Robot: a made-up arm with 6 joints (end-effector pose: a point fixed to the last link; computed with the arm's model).
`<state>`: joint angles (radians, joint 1 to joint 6).
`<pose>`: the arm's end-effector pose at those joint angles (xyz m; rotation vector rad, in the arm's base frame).
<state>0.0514 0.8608 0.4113 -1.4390 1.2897 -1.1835</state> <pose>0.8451 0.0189 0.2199 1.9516 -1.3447 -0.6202</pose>
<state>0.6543 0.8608 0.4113 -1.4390 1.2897 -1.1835</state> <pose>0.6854 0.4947 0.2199 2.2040 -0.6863 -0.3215</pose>
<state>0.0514 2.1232 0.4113 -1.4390 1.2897 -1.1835</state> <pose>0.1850 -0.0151 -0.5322 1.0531 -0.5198 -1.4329</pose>
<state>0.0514 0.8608 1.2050 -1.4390 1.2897 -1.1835</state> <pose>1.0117 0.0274 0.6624 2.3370 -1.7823 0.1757</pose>
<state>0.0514 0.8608 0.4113 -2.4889 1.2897 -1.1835</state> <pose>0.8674 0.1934 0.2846 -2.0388 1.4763 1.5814</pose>
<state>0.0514 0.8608 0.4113 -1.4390 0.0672 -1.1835</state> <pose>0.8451 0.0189 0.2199 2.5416 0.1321 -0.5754</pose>
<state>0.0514 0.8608 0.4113 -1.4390 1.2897 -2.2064</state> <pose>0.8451 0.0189 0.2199 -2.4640 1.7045 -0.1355</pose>
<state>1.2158 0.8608 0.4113 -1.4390 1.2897 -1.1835</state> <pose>0.3167 0.7837 0.2199 2.2869 -0.0483 -0.0314</pose>
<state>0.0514 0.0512 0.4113 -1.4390 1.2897 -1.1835</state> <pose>0.6384 0.0082 0.8553 2.3426 -1.7900 0.1941</pose>
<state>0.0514 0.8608 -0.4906 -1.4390 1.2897 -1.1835</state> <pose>0.3472 -0.0067 0.0308 1.3352 -0.7645 -1.2539</pose>
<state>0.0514 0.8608 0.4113 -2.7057 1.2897 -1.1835</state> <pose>0.8813 0.2151 0.3157 -1.8306 1.3416 1.6301</pose>
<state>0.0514 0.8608 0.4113 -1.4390 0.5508 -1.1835</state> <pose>0.8451 0.0189 0.2199 2.3914 -0.4886 -0.6170</pose>
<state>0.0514 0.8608 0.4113 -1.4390 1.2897 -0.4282</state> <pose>0.8451 0.0189 0.2199 1.3298 -0.9123 -0.9580</pose>
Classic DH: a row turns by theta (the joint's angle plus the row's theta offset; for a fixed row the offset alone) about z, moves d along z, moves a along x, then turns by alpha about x. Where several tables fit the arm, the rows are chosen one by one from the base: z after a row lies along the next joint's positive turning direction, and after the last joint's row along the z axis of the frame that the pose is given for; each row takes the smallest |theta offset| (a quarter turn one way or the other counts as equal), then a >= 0, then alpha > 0; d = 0 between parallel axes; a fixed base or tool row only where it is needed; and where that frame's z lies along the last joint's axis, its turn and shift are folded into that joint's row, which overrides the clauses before.
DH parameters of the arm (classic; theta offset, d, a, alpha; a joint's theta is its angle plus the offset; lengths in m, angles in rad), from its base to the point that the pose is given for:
joint 1: 0 0.296 0 -1.5708
joint 2: -1.5708 0 0.528 3.1416
joint 3: 0 0 0 -1.5708
joint 4: 0 -0.583 0 1.5708
joint 5: 0 0.187 0 -1.5708
joint 6: 1.5708 0 0 1.5708
tool (fixed): -1.5708 0 0 0

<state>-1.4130 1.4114 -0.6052 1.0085 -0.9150 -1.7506</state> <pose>-0.0336 -0.4232 -0.2144 -1.0430 -2.1326 1.9217</pose>
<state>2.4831 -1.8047 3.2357 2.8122 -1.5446 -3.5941</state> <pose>0.1041 -0.3043 -0.3588 0.6280 0.4387 2.1359</pose>
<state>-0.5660 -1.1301 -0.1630 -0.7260 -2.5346 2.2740</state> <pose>-0.1125 -0.0942 0.9307 -1.5380 0.3439 1.6402</pose>
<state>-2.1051 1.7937 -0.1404 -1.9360 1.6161 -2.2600</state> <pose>-0.0161 -0.1584 -0.3036 1.0901 2.0394 1.5558</pose>
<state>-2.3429 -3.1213 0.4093 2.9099 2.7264 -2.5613</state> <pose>0.5028 0.2555 -0.4927 -1.3459 0.5456 -2.2577</pose>
